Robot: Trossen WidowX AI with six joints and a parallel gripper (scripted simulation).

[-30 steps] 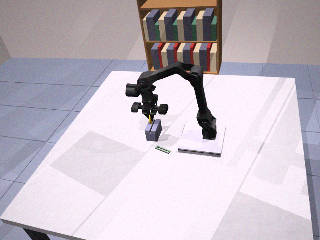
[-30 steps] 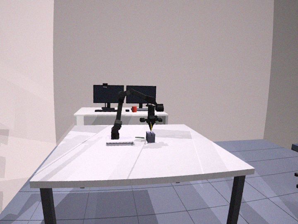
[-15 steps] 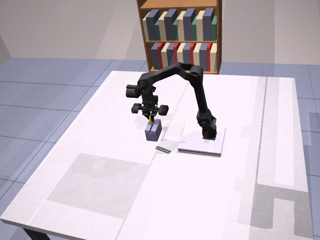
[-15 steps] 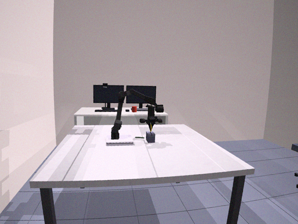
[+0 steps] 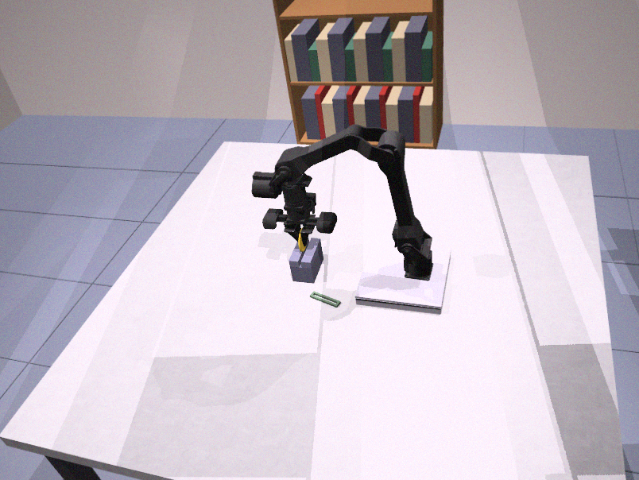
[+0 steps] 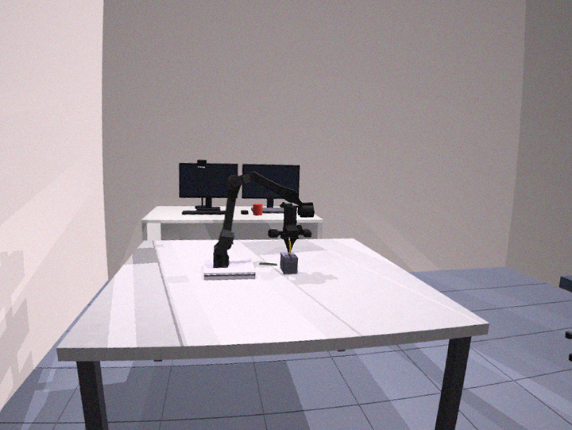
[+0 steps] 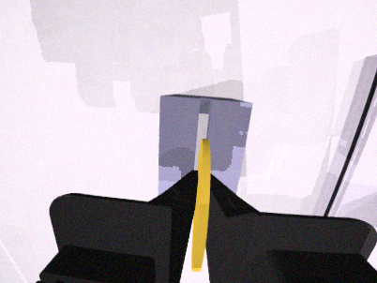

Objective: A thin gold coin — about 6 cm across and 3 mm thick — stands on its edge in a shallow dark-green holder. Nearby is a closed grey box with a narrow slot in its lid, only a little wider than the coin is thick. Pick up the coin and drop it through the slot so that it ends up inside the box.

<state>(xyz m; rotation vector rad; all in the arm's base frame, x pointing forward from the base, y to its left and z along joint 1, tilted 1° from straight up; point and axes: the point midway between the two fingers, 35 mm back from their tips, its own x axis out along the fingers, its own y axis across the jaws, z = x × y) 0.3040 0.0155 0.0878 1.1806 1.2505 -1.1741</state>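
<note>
Right now the gold coin is right at my gripper tip.
</note>
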